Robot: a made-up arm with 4 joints.
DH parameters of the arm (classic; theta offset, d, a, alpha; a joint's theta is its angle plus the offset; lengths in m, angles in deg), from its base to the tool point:
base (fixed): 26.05 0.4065 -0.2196 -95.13
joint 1: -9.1 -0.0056 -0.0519 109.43
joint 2: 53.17 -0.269 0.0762 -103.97
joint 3: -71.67 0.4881 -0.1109 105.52
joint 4: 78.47 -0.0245 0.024 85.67
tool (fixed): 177.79 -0.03 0 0
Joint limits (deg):
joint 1: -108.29..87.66
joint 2: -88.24..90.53
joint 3: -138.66..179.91
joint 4: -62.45..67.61
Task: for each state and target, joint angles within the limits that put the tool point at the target. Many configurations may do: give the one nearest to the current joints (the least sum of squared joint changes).
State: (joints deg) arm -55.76 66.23 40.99 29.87
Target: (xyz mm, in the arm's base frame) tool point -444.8 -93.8 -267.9
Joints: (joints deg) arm -20.77 32.22 33.68 26.92
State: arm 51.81 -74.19 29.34 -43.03
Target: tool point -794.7 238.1 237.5
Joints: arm 41.31 -26.87 28.37 -36.95
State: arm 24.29 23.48 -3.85 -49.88
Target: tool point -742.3 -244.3 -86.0
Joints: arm 10.07 49.34 -17.94 -25.30
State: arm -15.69 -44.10 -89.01 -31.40
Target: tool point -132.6 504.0 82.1
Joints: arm -1.00 -73.78 -50.77 -16.16
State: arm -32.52 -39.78 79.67 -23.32
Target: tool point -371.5 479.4 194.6
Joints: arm -38.79 -58.41 90.54 -16.51
